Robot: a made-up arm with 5 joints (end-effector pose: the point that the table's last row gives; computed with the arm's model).
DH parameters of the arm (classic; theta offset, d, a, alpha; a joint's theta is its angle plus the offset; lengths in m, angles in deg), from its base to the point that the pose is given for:
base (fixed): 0 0.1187 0 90
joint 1: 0 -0.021 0.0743 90
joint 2: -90 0.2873 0.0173 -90
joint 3: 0 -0.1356 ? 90
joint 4: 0 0.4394 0.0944 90
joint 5: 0 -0.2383 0.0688 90
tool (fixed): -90 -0.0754 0 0
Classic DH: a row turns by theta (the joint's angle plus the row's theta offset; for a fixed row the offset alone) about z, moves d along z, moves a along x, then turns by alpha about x.
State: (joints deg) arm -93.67 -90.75 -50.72 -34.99 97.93
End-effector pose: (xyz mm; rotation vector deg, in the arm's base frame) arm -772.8 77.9 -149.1 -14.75 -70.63 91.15
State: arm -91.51 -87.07 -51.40 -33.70 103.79
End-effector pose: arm -746.8 68.3 -186.0 -24.15 -73.99 90.17
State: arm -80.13 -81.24 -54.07 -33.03 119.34
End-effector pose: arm -634.3 48.6 -331.5 -49.48 -93.16 83.04
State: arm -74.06 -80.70 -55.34 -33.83 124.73
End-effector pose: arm -573.0 45.2 -393.8 -58.12 -103.47 78.08
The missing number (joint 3, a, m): 0.0514
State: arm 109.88 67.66 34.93 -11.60 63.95
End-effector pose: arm 420.6 112.3 827.6 34.12 -87.33 -65.47
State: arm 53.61 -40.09 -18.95 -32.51 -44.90
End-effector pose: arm 609.4 147.7 -435.8 -13.46 -20.78 67.87
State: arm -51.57 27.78 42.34 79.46 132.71
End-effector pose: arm -533.8 223.7 -392.3 -67.34 149.23 3.71
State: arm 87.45 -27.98 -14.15 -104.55 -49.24
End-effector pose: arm 752.0 -39.6 -245.3 -65.34 5.95 83.39
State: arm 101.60 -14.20 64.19 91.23 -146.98
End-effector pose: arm 601.3 238.3 195.6 -130.50 22.09 -31.16
